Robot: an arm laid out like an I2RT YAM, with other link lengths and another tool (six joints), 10 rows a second.
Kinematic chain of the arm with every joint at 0, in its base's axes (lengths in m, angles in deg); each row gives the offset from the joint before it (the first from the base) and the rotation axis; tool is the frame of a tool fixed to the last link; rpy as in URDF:
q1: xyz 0 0 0.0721 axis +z
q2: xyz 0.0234 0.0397 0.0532 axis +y
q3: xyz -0.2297 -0.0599 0 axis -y
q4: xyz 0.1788 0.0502 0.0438 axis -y
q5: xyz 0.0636 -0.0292 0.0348 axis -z
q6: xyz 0.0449 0 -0.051 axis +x
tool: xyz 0.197 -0.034 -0.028 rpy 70.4 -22.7 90
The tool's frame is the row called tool.
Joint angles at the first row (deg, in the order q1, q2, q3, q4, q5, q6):
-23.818, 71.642, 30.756, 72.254, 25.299, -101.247
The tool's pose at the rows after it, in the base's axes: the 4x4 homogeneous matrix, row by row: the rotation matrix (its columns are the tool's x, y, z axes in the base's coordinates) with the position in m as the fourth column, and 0 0 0 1 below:
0.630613 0.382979 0.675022 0.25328; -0.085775 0.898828 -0.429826 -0.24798; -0.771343 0.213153 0.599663 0.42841; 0 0 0 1
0.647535 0.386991 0.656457 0.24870; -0.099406 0.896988 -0.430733 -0.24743; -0.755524 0.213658 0.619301 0.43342; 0 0 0 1
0.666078 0.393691 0.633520 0.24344; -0.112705 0.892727 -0.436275 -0.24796; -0.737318 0.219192 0.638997 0.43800; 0 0 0 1
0.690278 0.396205 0.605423 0.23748; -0.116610 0.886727 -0.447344 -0.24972; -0.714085 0.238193 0.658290 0.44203; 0 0 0 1
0.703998 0.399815 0.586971 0.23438; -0.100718 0.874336 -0.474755 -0.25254; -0.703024 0.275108 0.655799 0.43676; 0 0 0 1
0.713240 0.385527 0.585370 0.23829; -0.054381 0.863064 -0.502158 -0.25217; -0.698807 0.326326 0.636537 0.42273; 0 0 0 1
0.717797 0.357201 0.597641 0.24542; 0.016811 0.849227 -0.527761 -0.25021; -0.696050 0.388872 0.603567 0.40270; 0 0 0 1
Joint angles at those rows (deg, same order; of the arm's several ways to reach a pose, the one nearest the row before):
-23.819, 72.340, 31.432, 74.265, 26.190, -101.376
-23.732, 72.788, 31.551, 76.206, 26.761, -101.750
-23.642, 73.449, 31.831, 78.254, 27.675, -102.037
-23.446, 73.969, 32.444, 79.692, 29.044, -101.643
-22.396, 74.305, 32.377, 80.062, 31.676, -100.827
-19.869, 74.819, 31.513, 80.067, 35.009, -99.195
-16.893, 74.789, 30.166, 78.552, 38.281, -96.069

